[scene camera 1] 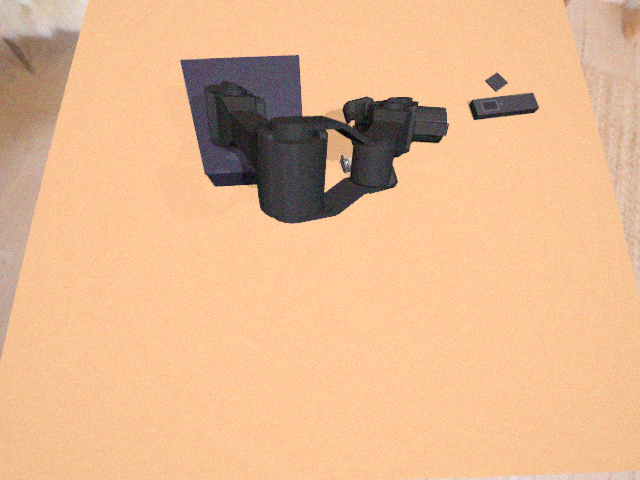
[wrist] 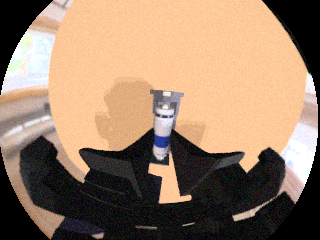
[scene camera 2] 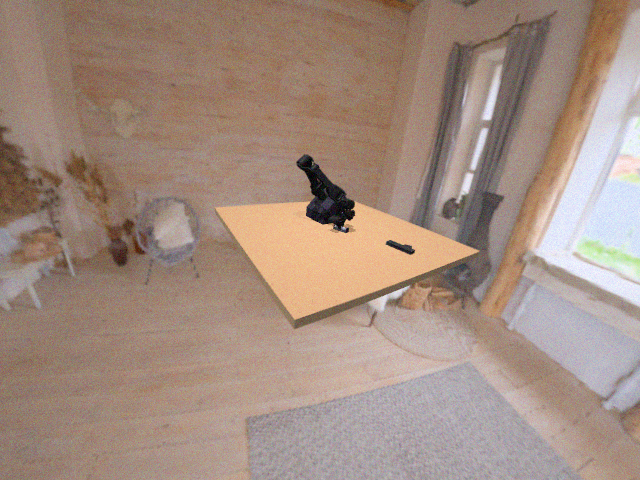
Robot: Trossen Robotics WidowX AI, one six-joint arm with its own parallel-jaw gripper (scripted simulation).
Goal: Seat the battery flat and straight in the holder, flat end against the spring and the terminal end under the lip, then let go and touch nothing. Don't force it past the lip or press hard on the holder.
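I can see my gripper (wrist: 161,131), and there's a battery (wrist: 164,115) in that wrist view too.
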